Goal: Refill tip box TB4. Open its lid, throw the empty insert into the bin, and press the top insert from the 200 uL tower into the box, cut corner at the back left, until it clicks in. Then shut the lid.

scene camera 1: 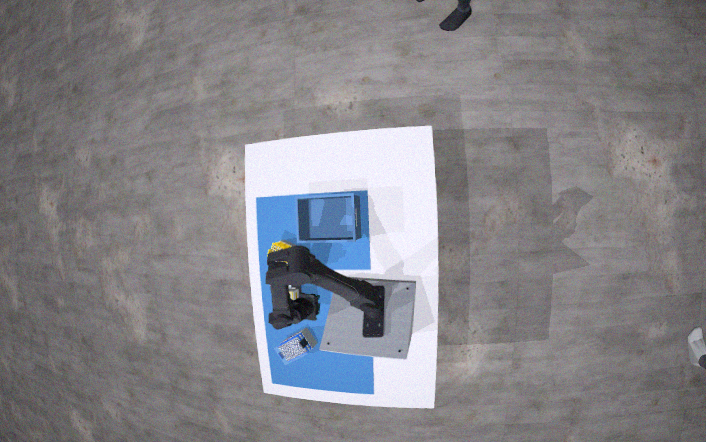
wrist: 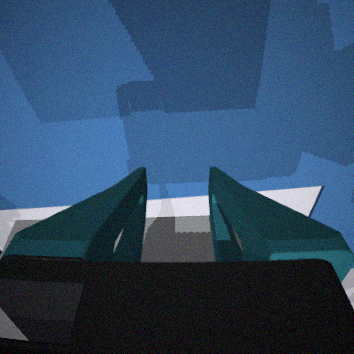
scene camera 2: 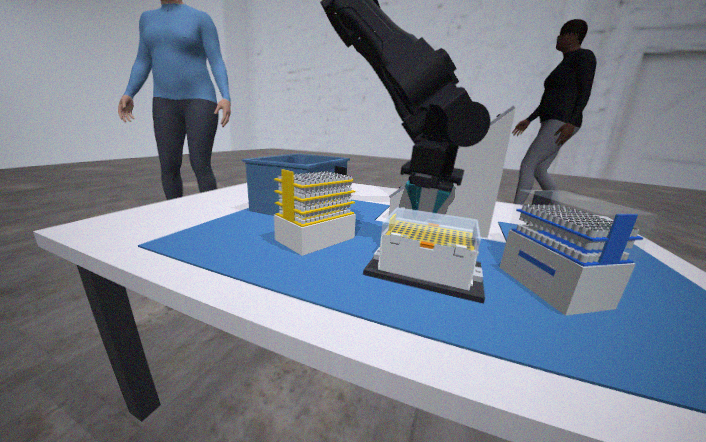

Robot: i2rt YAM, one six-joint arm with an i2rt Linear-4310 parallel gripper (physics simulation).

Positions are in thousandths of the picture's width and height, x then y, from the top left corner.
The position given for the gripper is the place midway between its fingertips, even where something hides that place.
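Note:
The gripper's visible at (scene camera 2: 600,497), and you get it in the wrist view as well, at (wrist: 501,501). There's a blue-trimmed tip tower (scene camera 2: 818,574), which also appears at (scene camera 1: 424,779), but in the wrist view the tower is out of frame. A clear lid (scene camera 2: 632,521) is there too, plus a blue bin (scene camera 1: 470,494).

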